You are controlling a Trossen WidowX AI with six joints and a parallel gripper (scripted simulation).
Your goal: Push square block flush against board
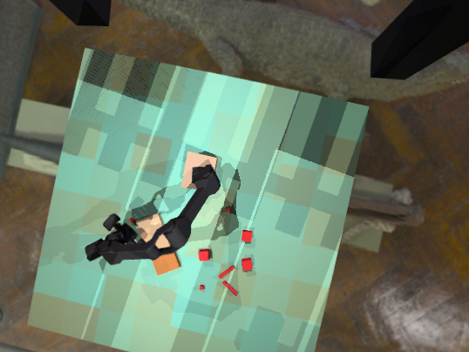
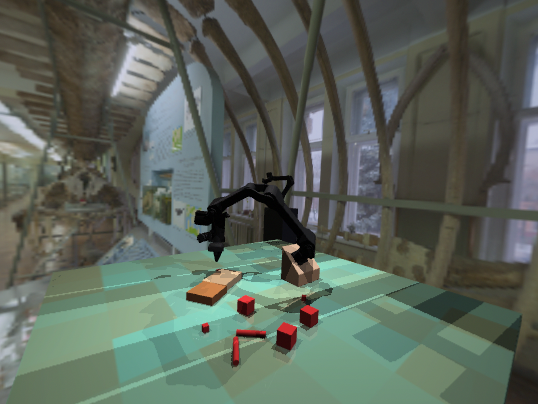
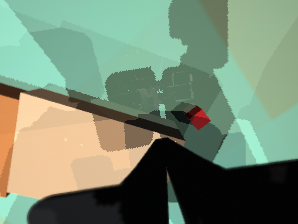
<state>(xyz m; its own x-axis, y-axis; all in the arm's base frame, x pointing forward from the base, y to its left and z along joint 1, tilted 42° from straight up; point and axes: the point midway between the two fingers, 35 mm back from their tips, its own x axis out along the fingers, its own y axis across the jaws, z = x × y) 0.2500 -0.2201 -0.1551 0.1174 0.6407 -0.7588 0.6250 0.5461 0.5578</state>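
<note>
My gripper tip is 10 mm short of the tan square block, 70 mm to the right of it and 50 mm above it. Also, from my gripper tip: brown board 130 mm ahead, 130 mm to the left, 50 mm below.
</note>
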